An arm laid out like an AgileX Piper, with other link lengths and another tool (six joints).
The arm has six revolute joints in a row. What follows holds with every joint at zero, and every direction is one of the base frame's. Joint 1 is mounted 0.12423 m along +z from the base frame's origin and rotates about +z. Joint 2 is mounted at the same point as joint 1 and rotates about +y. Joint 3 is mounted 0.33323 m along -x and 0.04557 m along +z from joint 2 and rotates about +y. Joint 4 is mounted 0.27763 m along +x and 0.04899 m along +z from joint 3 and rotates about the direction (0.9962, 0, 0.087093). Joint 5 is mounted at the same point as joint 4 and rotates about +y. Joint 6 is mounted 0.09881 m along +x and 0.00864 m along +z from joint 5 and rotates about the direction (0.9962, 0, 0.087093). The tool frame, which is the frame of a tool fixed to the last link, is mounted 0.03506 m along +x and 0.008 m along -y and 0.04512 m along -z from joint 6; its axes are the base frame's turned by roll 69.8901, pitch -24.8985 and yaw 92.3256 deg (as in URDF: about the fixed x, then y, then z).
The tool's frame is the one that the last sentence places.
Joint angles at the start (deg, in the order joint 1, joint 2, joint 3, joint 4, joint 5, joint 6):
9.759, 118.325, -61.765, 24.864, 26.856, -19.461
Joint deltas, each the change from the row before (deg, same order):
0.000, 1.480, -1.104, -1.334, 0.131, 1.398
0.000, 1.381, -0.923, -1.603, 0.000, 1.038
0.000, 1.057, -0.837, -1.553, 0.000, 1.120
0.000, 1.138, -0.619, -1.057, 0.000, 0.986
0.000, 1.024, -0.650, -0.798, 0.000, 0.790
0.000, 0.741, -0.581, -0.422, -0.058, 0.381
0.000, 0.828, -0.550, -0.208, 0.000, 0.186
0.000, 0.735, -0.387, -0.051, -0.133, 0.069
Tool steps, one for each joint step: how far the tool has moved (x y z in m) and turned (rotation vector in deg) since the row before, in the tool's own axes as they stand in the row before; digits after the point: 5 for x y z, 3 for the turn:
-0.00104, 0.00128, 0.00738, 0.391, -0.833, 0.071
-0.00205, 0.00108, 0.00715, 0.304, -0.824, -0.535
-0.00143, 0.00158, 0.00546, 0.088, -0.714, -0.422
-0.00158, -0.00030, 0.00600, 0.375, -0.717, -0.059
-0.00092, 0.00018, 0.00544, 0.262, -0.543, -0.003
-0.00016, 0.00085, 0.00404, 0.047, -0.249, -0.036
-0.00027, 0.00014, 0.00449, 0.226, -0.222, -0.017
-0.00036, -0.00029, 0.00421, 0.171, -0.168, 0.030

